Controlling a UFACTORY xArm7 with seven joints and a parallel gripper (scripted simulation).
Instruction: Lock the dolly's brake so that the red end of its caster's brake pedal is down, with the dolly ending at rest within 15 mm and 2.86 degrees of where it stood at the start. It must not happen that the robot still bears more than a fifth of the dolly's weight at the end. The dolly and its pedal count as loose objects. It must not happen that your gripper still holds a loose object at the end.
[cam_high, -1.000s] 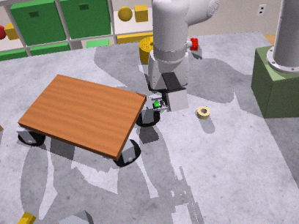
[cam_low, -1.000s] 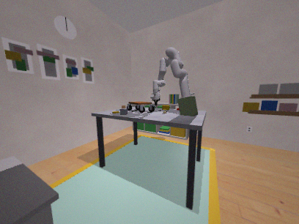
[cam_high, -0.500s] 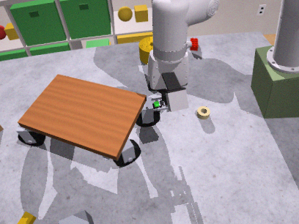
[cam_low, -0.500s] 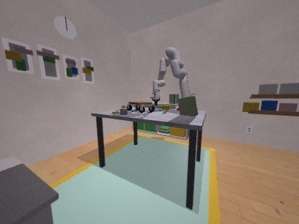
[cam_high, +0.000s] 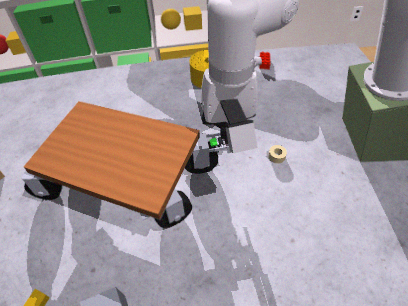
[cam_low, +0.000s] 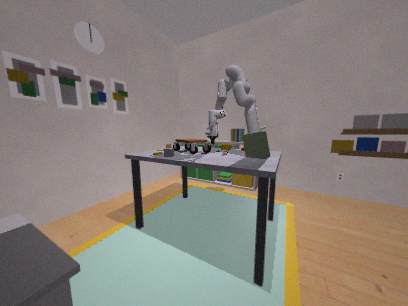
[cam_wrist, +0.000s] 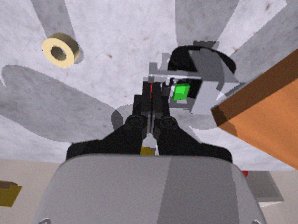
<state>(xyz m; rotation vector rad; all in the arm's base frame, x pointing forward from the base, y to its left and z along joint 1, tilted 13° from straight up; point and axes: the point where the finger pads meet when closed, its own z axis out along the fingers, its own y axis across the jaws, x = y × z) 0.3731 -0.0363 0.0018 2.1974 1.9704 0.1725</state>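
My gripper is now 10 mm short of the brake pedal and 30 mm above it. Round my hand: yellow cylinder (60 mm behind, 330 mm to the right, 80 mm below); then cream ring (120 mm behind, 20 mm to the left, 100 mm below); then red block (250 mm behind, 340 mm to the right, 100 mm below).
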